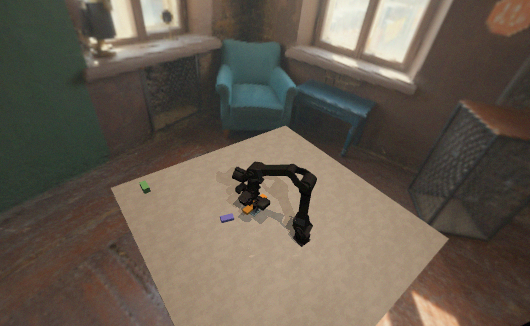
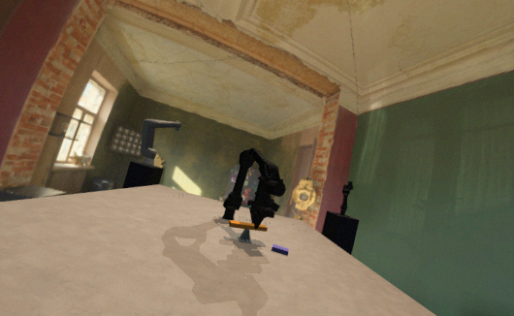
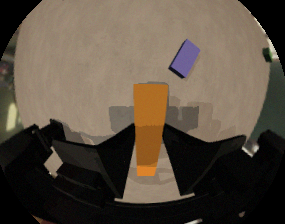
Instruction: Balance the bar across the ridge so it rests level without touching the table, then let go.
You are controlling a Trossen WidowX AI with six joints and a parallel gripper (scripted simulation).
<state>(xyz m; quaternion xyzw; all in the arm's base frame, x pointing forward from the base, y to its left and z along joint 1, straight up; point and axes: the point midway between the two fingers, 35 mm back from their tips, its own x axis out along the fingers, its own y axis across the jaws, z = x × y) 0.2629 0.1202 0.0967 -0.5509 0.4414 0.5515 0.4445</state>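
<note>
Now: gripper tip 1 cm short of the orange bar and 3 cm to the left of it. The rest, counted from my gripper tip: purple block 5 cm ahead, 12 cm to the left, 5 cm below; green block 48 cm ahead, 38 cm to the left, 5 cm below.
</note>
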